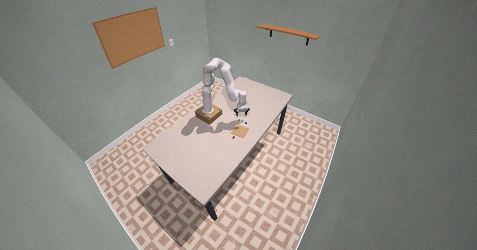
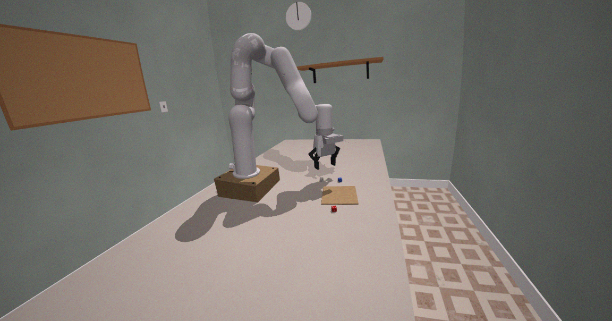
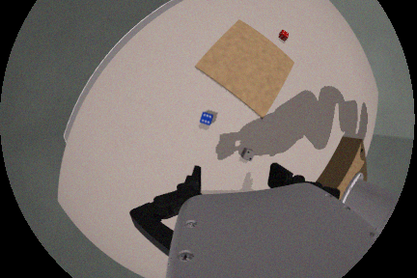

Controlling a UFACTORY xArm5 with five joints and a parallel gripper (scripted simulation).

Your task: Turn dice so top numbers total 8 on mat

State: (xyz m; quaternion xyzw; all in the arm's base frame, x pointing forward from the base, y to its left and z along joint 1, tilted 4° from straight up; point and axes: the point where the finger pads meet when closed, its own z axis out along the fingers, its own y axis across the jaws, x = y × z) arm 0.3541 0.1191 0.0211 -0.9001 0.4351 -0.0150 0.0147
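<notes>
Right now my hand is 270 mm to the left of the red die, 60 mm short of it and 60 mm above it. Also, from my hand: blue die (70 mm ahead, 60 mm below, 30 mm to the right); tan mat (160 mm to the right, 70 mm below, 70 mm ahead); white die (60 mm below, 30 mm to the right, 20 mm behind).
</notes>
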